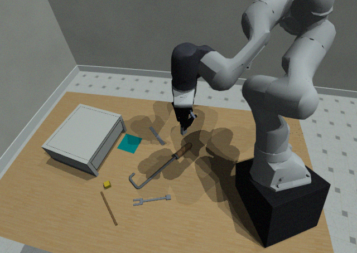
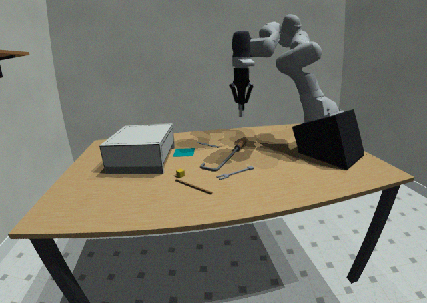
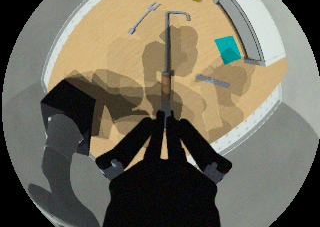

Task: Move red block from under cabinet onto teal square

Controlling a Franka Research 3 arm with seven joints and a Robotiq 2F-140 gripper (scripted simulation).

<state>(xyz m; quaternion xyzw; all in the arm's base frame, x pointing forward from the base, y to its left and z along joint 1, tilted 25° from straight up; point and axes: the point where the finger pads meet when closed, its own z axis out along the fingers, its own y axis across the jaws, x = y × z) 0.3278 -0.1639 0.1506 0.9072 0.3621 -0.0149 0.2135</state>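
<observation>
Right now my hand is 12 cm short of the grey hook tool, 6 cm to the right of it and 19 cm above it. The rest, counted from my hand: grey forked tool: 14 cm ahead, 25 cm to the left, 20 cm below; then teal square: 30 cm ahead, 6 cm to the right, 20 cm below; then flat grey bar: 15 cm ahead, 11 cm to the right, 20 cm below.
</observation>
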